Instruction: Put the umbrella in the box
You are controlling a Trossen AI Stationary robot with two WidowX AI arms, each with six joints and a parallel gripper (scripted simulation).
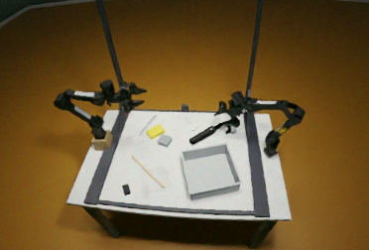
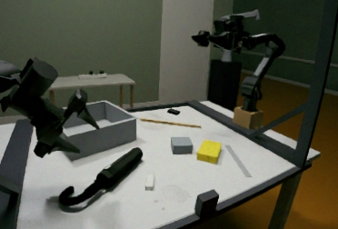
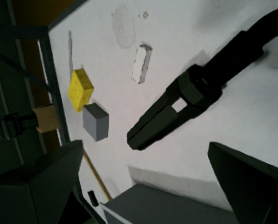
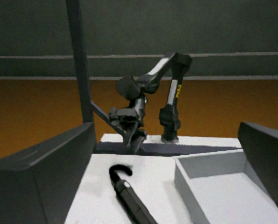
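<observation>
The black folded umbrella lies 140 mm below my left hand, 70 mm to the right of it and 10 mm ahead of it. Round my left hand: small white piece 180 mm to the right, 160 mm below, 50 mm behind; then grey storage box 300 mm ahead, 120 mm below, 70 mm to the right; then grey block 360 mm to the right, 150 mm below, 80 mm ahead.
</observation>
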